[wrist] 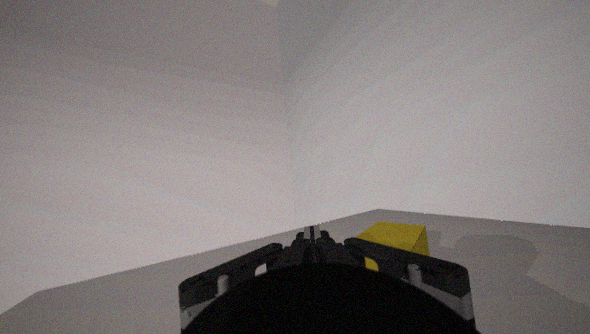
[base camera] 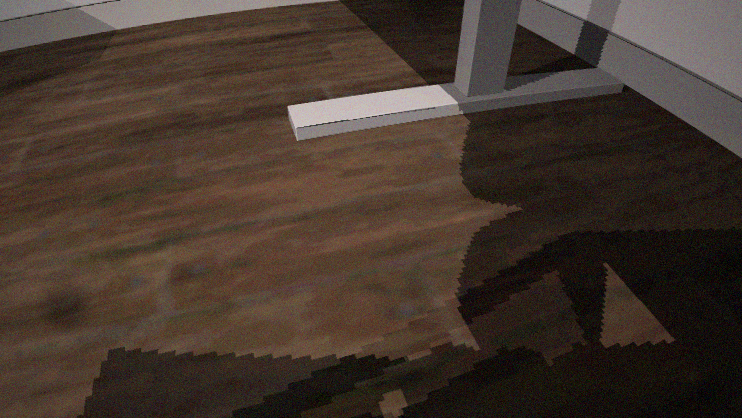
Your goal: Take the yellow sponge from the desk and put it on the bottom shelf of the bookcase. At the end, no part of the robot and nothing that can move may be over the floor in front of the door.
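Frame: origin at the arm's base, x ahead, y right, z down, level; millimetres.
Seen in the pictures: gripper, between the fingertips: (wrist: 312, 236).
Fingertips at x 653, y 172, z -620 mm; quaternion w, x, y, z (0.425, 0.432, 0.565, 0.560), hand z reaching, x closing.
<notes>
Pixels of each thing's top centre, then the offset from my fingertips to it. "*": a spot on its surface instead. Level surfaces: height alone.
- yellow sponge, centre of its top: (wrist: 390, 232) dy +113, dx +40, dz +24 mm
- grey desk top, height of its surface: dz +69 mm
- white desk leg, a spot on its surface: (base camera: 485, 49) * dy +28, dx +120, dz +906 mm
- wooden floor, height of its surface: dz +1019 mm
- wall's baseboard, a spot on its surface: (base camera: 675, 88) * dy +453, dx +153, dz +971 mm
The yellow sponge (wrist: 395, 236) lies on the grey desk top (wrist: 125, 277) in the wrist view, right of the fingertips and partly hidden behind the right finger linkage. A bit of its yellow also shows through a gap in that linkage. My gripper (wrist: 312, 236) is shut with its fingertips together and nothing between them. It is low over the desk, to the left of the sponge. In the base camera view a white desk leg (base camera: 485, 49) stands on its long foot (base camera: 371, 106). The bookcase and the door do not show in either view.
Pale walls (wrist: 150, 140) (wrist: 450, 125) meet in a corner beyond the desk. In the base camera view the desk foot juts out over the wooden floor (base camera: 233, 207), close to the wall's baseboard (base camera: 675, 88) on the right. Dark shadows lie across the floor at the lower right.
</notes>
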